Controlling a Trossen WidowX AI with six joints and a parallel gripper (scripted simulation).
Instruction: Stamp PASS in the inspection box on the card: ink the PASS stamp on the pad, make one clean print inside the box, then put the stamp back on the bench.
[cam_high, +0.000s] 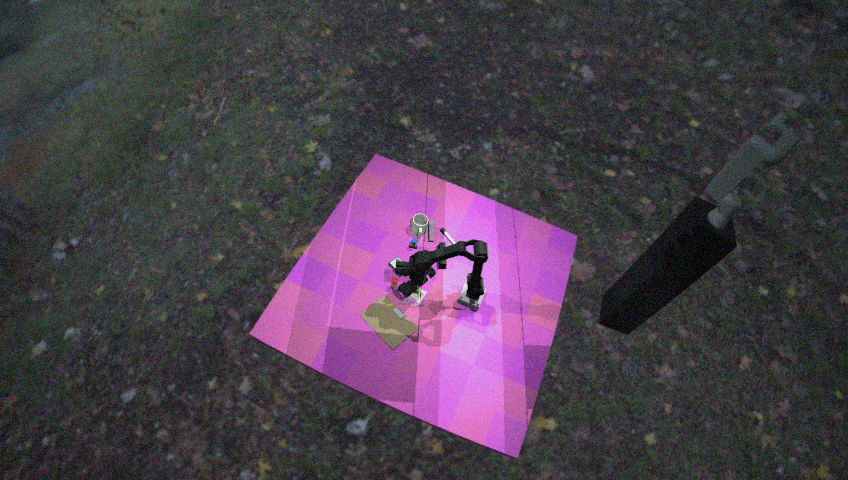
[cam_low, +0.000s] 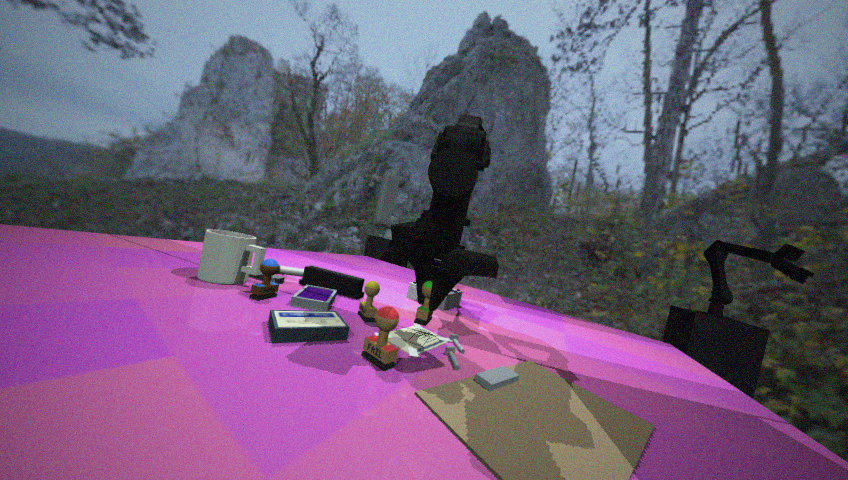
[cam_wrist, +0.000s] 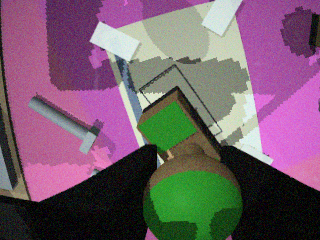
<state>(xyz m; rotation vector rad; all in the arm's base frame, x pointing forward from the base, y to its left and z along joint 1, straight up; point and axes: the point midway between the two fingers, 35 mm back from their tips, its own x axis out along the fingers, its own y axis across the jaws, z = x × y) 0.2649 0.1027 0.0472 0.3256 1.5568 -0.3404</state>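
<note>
Now: the white card 10 mm to the right of my gripper tip and 50 mm below it. The rest, counted from my gripper tip: red-knobbed stamp (110 mm ahead, 30 mm below); yellow-knobbed stamp (10 mm ahead, 100 mm to the right, 30 mm below); green-knobbed stamp (right at my gripper tip).
</note>
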